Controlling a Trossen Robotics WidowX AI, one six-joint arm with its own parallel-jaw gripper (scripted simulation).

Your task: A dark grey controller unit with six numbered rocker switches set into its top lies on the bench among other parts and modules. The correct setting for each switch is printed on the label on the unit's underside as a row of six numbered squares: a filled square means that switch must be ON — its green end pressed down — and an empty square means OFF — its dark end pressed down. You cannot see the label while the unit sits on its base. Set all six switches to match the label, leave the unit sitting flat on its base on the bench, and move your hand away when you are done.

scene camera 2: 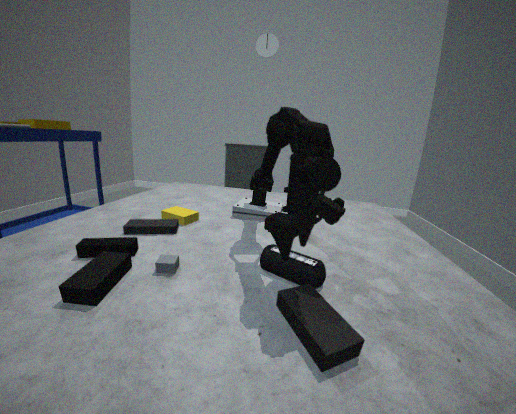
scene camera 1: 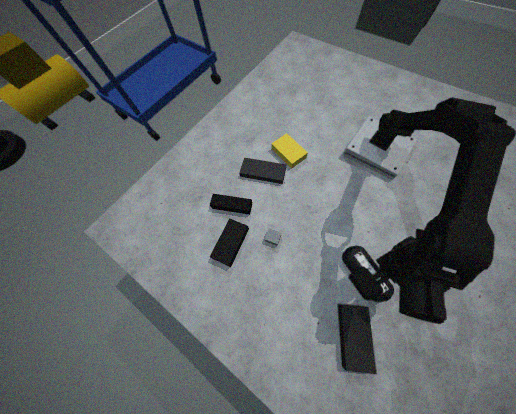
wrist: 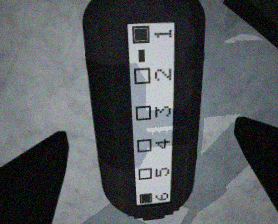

Labels:
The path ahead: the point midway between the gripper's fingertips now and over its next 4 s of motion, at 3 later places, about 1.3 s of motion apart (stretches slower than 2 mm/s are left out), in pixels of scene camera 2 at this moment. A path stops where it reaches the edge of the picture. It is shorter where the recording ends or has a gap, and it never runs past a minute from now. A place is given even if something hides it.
My gripper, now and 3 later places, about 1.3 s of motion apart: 294,252; 295,237; 317,248; 314,272

